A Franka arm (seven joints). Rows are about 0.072 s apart.
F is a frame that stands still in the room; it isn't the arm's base.
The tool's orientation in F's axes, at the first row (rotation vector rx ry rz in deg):
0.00, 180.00, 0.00
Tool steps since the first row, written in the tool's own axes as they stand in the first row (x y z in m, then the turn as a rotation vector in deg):
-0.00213, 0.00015, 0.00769, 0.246, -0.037, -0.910
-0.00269, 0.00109, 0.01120, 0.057, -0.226, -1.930
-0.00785, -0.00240, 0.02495, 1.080, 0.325, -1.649
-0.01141, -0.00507, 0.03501, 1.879, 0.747, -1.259
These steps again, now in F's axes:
0.00213, 0.00015, -0.00769, -0.246, -0.037, 0.910
0.00269, 0.00109, -0.01120, -0.057, -0.226, 1.930
0.00785, -0.00240, -0.02495, -1.080, 0.325, 1.649
0.01141, -0.00507, -0.03501, -1.879, 0.747, 1.259

